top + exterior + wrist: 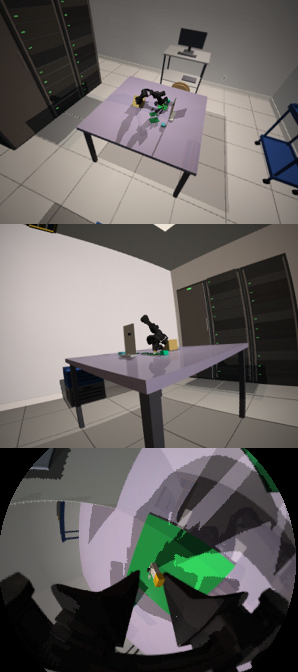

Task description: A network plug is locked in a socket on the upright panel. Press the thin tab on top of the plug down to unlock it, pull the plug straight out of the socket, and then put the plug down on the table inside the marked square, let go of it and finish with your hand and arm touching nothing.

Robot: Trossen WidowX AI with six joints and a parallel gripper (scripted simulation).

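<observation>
My gripper tip is right at the white plug. Also, from my gripper tip: grey panel: 140 mm to the right, 130 mm ahead, 90 mm above; then cyan block: 350 mm to the right, 60 mm ahead; then green marked square: 20 mm below, 10 mm behind.
</observation>
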